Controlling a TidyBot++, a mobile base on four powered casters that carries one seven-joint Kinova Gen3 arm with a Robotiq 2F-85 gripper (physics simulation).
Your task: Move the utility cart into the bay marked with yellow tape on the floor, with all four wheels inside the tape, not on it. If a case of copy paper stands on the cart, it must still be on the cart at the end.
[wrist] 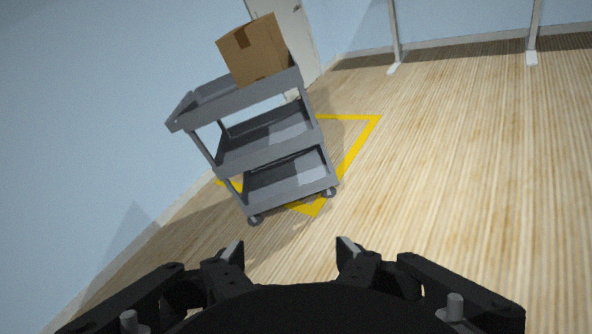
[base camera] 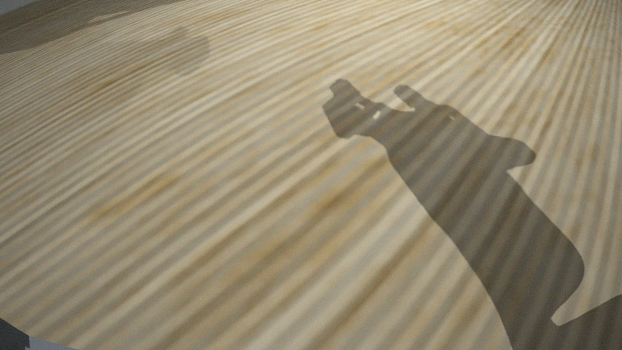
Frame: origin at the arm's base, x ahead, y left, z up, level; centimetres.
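Seen in the pictures: gripper, fingertip midpoint: (wrist: 290, 252).
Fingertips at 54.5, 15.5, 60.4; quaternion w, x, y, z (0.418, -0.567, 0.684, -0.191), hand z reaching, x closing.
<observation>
Offsets run from my fingertips to a thing's top centre, as dx, dy, dz. "spot": to the spot under its first point. Level surfaces: height alone.
The grey three-shelf utility cart (wrist: 270, 155) stands upright left of centre in the wrist view, with a brown case of copper-brown cardboard, the copy paper case {+117.3, +13.3, +7.2} (wrist: 255, 50), on its top shelf. The yellow tape (wrist: 356, 149) marks a bay on the floor under and behind the cart. The near right wheel {spot: +100.7, +5.5, -93.6} (wrist: 328, 192) is at the tape's right line near the front corner. The near left wheel {spot: +96.3, +56.7, -93.8} (wrist: 254, 220) is outside the front tape line. The far wheels are hidden. My gripper (wrist: 290, 252) is open and empty, apart from the cart. The cart does not show in the base camera view.
A blue wall (wrist: 75, 125) runs along the left, close to the cart. A whitish door (wrist: 295, 35) is behind it. Two upright posts (wrist: 395, 30) (wrist: 534, 25) with white feet stand at the back right. The arm's shadow lies on the wooden floor {dz -100.0} (base camera: 225, 175).
</observation>
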